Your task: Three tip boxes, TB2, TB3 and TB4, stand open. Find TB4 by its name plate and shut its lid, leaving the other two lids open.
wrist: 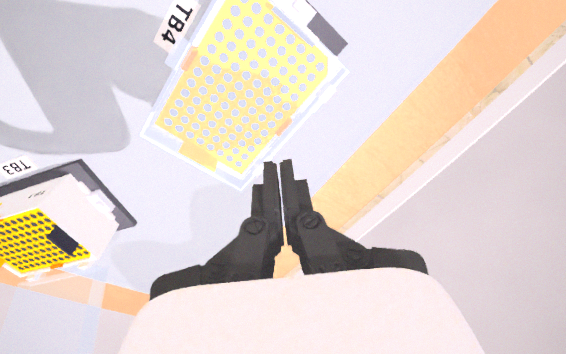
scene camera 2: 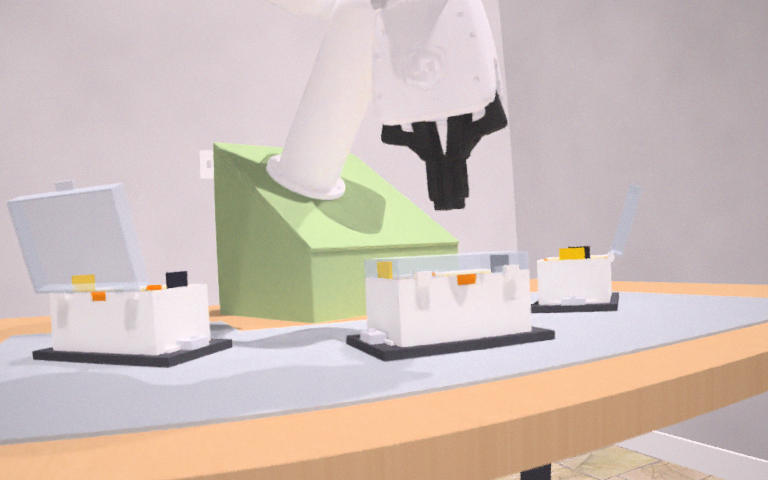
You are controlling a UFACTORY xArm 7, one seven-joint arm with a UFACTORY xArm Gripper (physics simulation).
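Frame: origin at the arm's base, x left, y back, z up, level; metres.
Where they show: gripper, fingertip midpoint: [wrist: 279, 179] [scene camera 2: 450, 209]; arm's base, link origin: [scene camera 2: 305, 179].
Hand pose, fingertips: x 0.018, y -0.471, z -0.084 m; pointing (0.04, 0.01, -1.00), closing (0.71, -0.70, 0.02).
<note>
Things, the pixels of their top centre, and the offset from my fingertips. "*": a spot on its surface instead. Level surfaces: height alone.
- TB4's name plate, surface spot: [wrist: 177, 27] * dx +0.008, dy +0.105, dz -0.112 m
- white box, top centre: [wrist: 222, 93] [scene camera 2: 438, 255] dx +0.010, dy +0.052, dz -0.037 m
- yellow perforated rack, top centre: [wrist: 237, 103] [scene camera 2: 443, 254] dx +0.010, dy +0.041, dz -0.037 m
- TB3, top centre: [scene camera 2: 136, 282] [wrist: 13, 243] dx -0.256, dy +0.142, dz -0.048 m
- left box, surface spot: [scene camera 2: 181, 316] * dx -0.215, dy +0.096, dz -0.079 m
- right box, top centre: [scene camera 2: 566, 254] dx +0.258, dy +0.201, dz -0.048 m
- grey mat, surface height: dz -0.114 m
TB4's name plate [wrist: 177, 27] is readable in the wrist view beside a white box [scene camera 2: 464, 311] with a yellow perforated rack [wrist: 240, 100]. Its clear lid [scene camera 2: 436, 264] lies level over the box top. My gripper [scene camera 2: 449, 207] [wrist: 279, 179] is shut and empty, above the box in the scene view and beyond its lower corner in the wrist view. TB3 [wrist: 82, 205] stands at the lower left with its name plate [wrist: 16, 167]. In the scene view, the left box [scene camera 2: 181, 316] and the right box [scene camera 2: 574, 280] have raised lids [scene camera 2: 73, 243] [scene camera 2: 626, 219]; their plates are not readable there.
A green sloped block [scene camera 2: 266, 271] carries the arm base behind the boxes. The boxes stand on dark base plates on a grey mat [scene camera 2: 283, 384]. The wooden table edge [scene camera 2: 396, 424] [wrist: 450, 85] runs along the near side, and at the right in the wrist view.
</note>
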